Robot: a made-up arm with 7 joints. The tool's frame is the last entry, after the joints. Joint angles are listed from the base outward.
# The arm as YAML. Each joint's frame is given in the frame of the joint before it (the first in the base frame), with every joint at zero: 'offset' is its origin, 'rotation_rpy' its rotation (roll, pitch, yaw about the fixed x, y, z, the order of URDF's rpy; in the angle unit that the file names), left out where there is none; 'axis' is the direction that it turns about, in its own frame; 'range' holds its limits. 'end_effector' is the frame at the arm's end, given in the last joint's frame.
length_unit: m
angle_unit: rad
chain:
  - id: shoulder
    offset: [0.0, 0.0, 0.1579]
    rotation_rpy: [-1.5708, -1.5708, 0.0]
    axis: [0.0, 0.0, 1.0]
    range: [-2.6, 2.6]
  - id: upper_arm
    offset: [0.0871, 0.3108, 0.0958]
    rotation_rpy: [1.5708, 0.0, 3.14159]
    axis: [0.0, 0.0, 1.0]
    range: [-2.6, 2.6]
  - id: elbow
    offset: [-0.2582, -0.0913, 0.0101]
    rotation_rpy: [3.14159, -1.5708, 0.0]
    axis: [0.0, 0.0, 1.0]
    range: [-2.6, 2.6]
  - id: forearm
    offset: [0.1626, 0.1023, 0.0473]
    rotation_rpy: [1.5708, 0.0, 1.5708]
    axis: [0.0, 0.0, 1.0]
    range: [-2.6, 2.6]
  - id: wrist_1
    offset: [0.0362, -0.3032, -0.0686]
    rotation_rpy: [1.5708, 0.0, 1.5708]
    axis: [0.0, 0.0, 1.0]
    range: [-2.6, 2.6]
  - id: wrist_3
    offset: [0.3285, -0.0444, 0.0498]
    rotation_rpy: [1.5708, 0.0, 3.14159]
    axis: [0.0, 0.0, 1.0]
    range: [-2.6, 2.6]
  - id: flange
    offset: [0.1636, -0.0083, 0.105]
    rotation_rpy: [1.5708, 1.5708, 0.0]
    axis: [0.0, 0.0, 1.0]
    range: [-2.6, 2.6]
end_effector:
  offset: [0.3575, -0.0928, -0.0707]
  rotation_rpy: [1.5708, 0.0, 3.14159]
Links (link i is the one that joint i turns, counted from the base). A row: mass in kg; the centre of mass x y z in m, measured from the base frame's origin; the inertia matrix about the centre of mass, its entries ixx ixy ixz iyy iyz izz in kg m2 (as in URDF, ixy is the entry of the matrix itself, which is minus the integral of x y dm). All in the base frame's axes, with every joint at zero. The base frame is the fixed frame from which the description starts. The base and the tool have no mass.
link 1: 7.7; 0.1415 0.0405 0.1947; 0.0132 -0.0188 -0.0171 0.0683 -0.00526 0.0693
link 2: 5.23; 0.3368 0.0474 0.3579; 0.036 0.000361 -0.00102 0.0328 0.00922 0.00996
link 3: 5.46; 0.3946 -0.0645 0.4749; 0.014 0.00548 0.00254 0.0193 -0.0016 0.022
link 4: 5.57; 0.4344 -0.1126 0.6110; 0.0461 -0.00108 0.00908 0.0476 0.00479 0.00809
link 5: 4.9; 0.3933 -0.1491 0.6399; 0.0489 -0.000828 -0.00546 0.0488 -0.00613 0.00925
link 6: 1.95; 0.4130 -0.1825 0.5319; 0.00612 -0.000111 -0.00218 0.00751 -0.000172 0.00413
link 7: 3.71; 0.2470 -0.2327 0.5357; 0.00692 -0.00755 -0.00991 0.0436 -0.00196 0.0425
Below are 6 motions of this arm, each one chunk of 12 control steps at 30 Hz.
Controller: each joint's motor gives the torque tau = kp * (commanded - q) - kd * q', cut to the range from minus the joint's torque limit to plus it. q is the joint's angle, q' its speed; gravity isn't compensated. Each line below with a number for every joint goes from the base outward.
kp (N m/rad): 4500 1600 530 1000 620 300 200
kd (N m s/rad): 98 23 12 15 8.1 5.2 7.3
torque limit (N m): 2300 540 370 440 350 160 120
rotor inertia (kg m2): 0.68 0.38 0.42 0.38 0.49 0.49 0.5
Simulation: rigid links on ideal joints. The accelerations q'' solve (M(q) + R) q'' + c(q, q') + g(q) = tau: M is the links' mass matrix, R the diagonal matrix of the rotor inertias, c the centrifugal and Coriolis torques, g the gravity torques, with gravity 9.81 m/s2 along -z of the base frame. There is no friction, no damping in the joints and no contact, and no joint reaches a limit. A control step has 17 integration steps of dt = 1/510 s. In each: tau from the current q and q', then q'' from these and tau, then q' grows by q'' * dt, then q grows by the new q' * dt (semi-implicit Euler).
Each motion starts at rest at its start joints. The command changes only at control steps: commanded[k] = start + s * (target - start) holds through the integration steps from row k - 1 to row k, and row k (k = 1, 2, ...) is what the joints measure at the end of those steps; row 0 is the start. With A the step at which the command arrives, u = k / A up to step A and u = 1 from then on. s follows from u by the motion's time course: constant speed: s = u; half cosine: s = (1 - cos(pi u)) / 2; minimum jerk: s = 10 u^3 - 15 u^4 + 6 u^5; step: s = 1 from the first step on.
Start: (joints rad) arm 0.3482 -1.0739 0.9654 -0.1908 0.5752 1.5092 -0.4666
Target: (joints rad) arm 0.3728 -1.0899 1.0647 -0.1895 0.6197 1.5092 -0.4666
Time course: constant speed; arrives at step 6
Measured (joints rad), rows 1 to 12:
1: 0.3585 -1.0759 0.9766 -0.1884 0.5739 1.5099 -0.4666
2: 0.3762 -1.0824 0.9909 -0.1903 0.5679 1.5127 -0.4683
3: 0.3906 -1.0938 0.9982 -0.1982 0.5617 1.5167 -0.4715
4: 0.3996 -1.1077 1.0027 -0.2058 0.5640 1.5194 -0.4747
5: 0.4045 -1.1201 1.0120 -0.2090 0.5779 1.5188 -0.4774
6: 0.4071 -1.1273 1.0280 -0.2085 0.5988 1.5152 -0.4806
7: 0.4060 -1.1284 1.0412 -0.2074 0.6144 1.5102 -0.4847
8: 0.4022 -1.1242 1.0468 -0.2058 0.6173 1.5059 -0.4884
9: 0.3990 -1.1164 1.0487 -0.2022 0.6098 1.5047 -0.4895
10: 0.3978 -1.1073 1.0507 -0.1978 0.5979 1.5073 -0.4870
11: 0.3980 -1.1001 1.0532 -0.1946 0.5875 1.5127 -0.4813
12: 0.3985 -1.0968 1.0553 -0.1936 0.5820 1.5181 -0.4742

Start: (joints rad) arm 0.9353 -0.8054 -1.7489 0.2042 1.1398 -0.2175 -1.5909
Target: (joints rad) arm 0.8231 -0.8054 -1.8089 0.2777 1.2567 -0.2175 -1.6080
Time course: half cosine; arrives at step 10
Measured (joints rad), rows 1 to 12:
1: 0.9410 -0.8076 -1.7435 0.2088 1.1425 -0.2173 -1.5917
2: 0.9467 -0.8192 -1.7305 0.2279 1.1503 -0.2160 -1.5939
3: 0.9453 -0.8391 -1.7151 0.2569 1.1616 -0.2138 -1.5950
4: 0.9379 -0.8582 -1.7040 0.2848 1.1739 -0.2121 -1.5919
5: 0.9256 -0.8681 -1.7027 0.3052 1.1862 -0.2121 -1.5842
6: 0.9086 -0.8667 -1.7125 0.3163 1.1997 -0.2134 -1.5745
7: 0.8880 -0.8570 -1.7299 0.3184 1.2161 -0.2150 -1.5673
8: 0.8673 -0.8430 -1.7497 0.3129 1.2351 -0.2161 -1.5665
9: 0.8502 -0.8283 -1.7672 0.3031 1.2543 -0.2167 -1.5745
10: 0.8399 -0.8158 -1.7795 0.2925 1.2695 -0.2171 -1.5909
11: 0.8365 -0.8084 -1.7851 0.2851 1.2775 -0.2174 -1.6122
12: 0.8375 -0.8083 -1.7844 0.2852 1.2779 -0.2173 -1.6324

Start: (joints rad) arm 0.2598 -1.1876 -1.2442 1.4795 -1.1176 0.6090 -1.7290
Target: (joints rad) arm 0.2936 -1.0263 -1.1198 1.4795 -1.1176 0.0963 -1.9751
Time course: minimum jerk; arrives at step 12
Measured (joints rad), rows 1 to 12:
1: 0.2670 -1.1894 -1.2446 1.4812 -1.1138 0.6077 -1.7311
2: 0.2800 -1.1918 -1.2563 1.4865 -1.1038 0.6009 -1.7393
3: 0.2930 -1.1895 -1.2822 1.4909 -1.0918 0.5808 -1.7555
4: 0.3053 -1.1792 -1.3122 1.4913 -1.0841 0.5381 -1.7805
5: 0.3168 -1.1607 -1.3338 1.4891 -1.0845 0.4674 -1.8133
6: 0.3265 -1.1358 -1.3390 1.4870 -1.0924 0.3727 -1.8514
7: 0.3332 -1.1073 -1.3257 1.4860 -1.1028 0.2675 -1.8913
8: 0.3360 -1.0791 -1.2958 1.4861 -1.1099 0.1703 -1.9299
9: 0.3349 -1.0549 -1.2545 1.4873 -1.1098 0.0976 -1.9651
10: 0.3305 -1.0375 -1.2088 1.4898 -1.1027 0.0586 -1.9951
11: 0.3245 -1.0277 -1.1671 1.4931 -1.0919 0.0525 -2.0188
12: 0.3185 -1.0243 -1.1365 1.4956 -1.0820 0.0697 -2.0348

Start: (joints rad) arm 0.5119 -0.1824 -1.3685 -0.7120 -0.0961 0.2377 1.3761
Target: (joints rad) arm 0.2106 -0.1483 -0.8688 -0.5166 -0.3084 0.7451 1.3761
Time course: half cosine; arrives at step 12
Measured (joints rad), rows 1 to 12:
1: 0.5186 -0.1829 -1.3653 -0.7147 -0.0963 0.2367 1.3753
2: 0.5268 -0.1864 -1.3478 -0.7090 -0.0967 0.2384 1.3730
3: 0.5225 -0.1934 -1.3095 -0.6861 -0.1016 0.2555 1.3716
4: 0.5008 -0.2005 -1.2560 -0.6538 -0.1171 0.3018 1.3757
5: 0.4641 -0.2029 -1.1979 -0.6231 -0.1459 0.3805 1.3895
6: 0.4178 -0.1975 -1.1415 -0.5981 -0.1836 0.4811 1.4119
7: 0.3682 -0.1852 -1.0859 -0.5758 -0.2220 0.5850 1.4360
8: 0.3213 -0.1689 -1.0273 -0.5534 -0.2545 0.6753 1.4517
9: 0.2820 -0.1513 -0.9655 -0.5313 -0.2794 0.7436 1.4516
10: 0.2529 -0.1339 -0.9053 -0.5128 -0.2980 0.7894 1.4339
11: 0.2343 -0.1178 -0.8543 -0.5005 -0.3114 0.8161 1.4018
12: 0.2259 -0.1047 -0.8200 -0.4959 -0.3191 0.8270 1.3624

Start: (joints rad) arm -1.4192 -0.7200 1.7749 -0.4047 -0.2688 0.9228 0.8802
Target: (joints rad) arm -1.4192 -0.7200 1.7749 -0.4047 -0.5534 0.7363 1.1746
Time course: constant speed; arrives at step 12
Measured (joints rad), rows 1 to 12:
1: -1.4246 -0.7198 1.7765 -0.3972 -0.2760 0.9217 0.8858
2: -1.4351 -0.7193 1.7803 -0.3797 -0.2959 0.9202 0.9029
3: -1.4445 -0.7201 1.7846 -0.3624 -0.3239 0.9197 0.9319
4: -1.4492 -0.7229 1.7882 -0.3541 -0.3523 0.9190 0.9691
5: -1.4488 -0.7270 1.7903 -0.3551 -0.3781 0.9140 1.0085
6: -1.4450 -0.7301 1.7908 -0.3613 -0.4024 0.9005 1.0445
7: -1.4408 -0.7308 1.7901 -0.3681 -0.4274 0.8773 1.0737
8: -1.4382 -0.7289 1.7889 -0.3735 -0.4534 0.8470 1.0964
9: -1.4375 -0.7254 1.7876 -0.3768 -0.4793 0.8145 1.1150
10: -1.4382 -0.7217 1.7860 -0.3782 -0.5036 0.7854 1.1329
11: -1.4391 -0.7189 1.7840 -0.3778 -0.5259 0.7634 1.1528
12: -1.4398 -0.7177 1.7819 -0.3762 -0.5474 0.7497 1.1758

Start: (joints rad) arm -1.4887 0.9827 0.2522 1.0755 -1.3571 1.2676 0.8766
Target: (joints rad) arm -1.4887 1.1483 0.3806 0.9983 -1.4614 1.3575 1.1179
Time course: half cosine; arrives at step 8
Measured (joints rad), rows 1 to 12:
1: -1.4907 0.9875 0.2639 1.0714 -1.3643 1.2678 0.8783
2: -1.4921 0.9998 0.2929 1.0600 -1.3814 1.2714 0.8859
3: -1.4914 1.0212 0.3335 1.0403 -1.4047 1.2836 0.9032
4: -1.4889 1.0509 0.3806 1.0177 -1.4320 1.3073 0.9308
5: -1.4853 1.0855 0.4287 0.9999 -1.4600 1.3413 0.9676
6: -1.4814 1.1205 0.4730 0.9920 -1.4833 1.3810 1.0106
7: -1.4775 1.1513 0.5092 0.9956 -1.4958 1.4196 1.0553
8: -1.4741 1.1725 0.5346 1.0094 -1.4937 1.4497 1.0958
9: -1.4725 1.1827 0.5492 1.0275 -1.4778 1.4660 1.1274
10: -1.4737 1.1842 0.5552 1.0407 -1.4552 1.4665 1.1495
11: -1.4763 1.1799 0.5537 1.0445 -1.4370 1.4537 1.1632
12: -1.4788 1.1721 0.5449 1.0391 -1.4324 1.4335 1.1687

